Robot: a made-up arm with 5 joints.
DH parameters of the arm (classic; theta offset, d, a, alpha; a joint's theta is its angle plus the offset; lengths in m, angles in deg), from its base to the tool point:
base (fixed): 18.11 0 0.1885 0
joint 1: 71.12 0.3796 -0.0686 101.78
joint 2: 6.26 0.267 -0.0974 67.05
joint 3: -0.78 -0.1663 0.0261 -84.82
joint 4: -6 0.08 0.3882 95.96
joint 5: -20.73 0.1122 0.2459 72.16
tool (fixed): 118.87 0.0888 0 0
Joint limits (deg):
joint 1: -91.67..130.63
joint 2: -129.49..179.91
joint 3: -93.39..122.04
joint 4: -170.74..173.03
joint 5: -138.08..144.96
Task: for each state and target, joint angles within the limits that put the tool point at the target. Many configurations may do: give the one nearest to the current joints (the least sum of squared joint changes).
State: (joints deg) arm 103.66 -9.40 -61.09 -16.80 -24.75
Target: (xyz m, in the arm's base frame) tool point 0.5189 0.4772 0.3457
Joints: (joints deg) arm 127.38 -47.96 -93.39 -41.42 -33.94
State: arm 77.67 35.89 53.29 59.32 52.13
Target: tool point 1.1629 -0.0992 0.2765
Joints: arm 48.31 64.34 86.32 57.41 59.38
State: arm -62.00 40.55 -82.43 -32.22 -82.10
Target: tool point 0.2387 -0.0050 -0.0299
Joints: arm -55.50 61.30 -89.88 -43.33 -54.85
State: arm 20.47 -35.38 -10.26 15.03 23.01
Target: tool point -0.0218 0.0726 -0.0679
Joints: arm 37.93 -69.54 -27.87 11.95 30.54
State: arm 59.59 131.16 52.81 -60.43 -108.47
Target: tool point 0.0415 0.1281 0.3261
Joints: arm 89.16 125.87 23.59 -99.05 -78.83
